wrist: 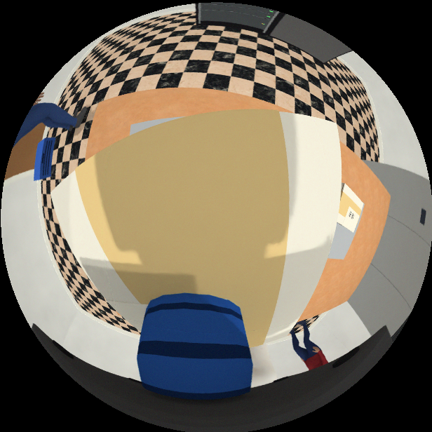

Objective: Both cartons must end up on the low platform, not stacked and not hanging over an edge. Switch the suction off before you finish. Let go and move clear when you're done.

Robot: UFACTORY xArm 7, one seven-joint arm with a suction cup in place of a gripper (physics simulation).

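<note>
A large white carton (200, 200) with a wide tan band fills the middle of the wrist view. My blue suction cup (194, 325) is at its near part, shut on this carton. The carton hides most of what lies beneath it, and its height above the surface cannot be judged. A grey flat surface (150, 126) shows as a thin strip behind its far left edge. A second carton (351, 215), white and tan with a printed mark, is at the right, partly hidden by the large carton. It is on a grey raised surface (342, 242). Which grey surface is the low platform is unclear.
An orange table top (325, 287) extends around the cartons, over a checkered floor (215, 55). Dark cabinets (235, 15) stand at the far edge. A blue crate-like object (44, 159) and a person (47, 115) are at left. Another person (307, 347) is at lower right.
</note>
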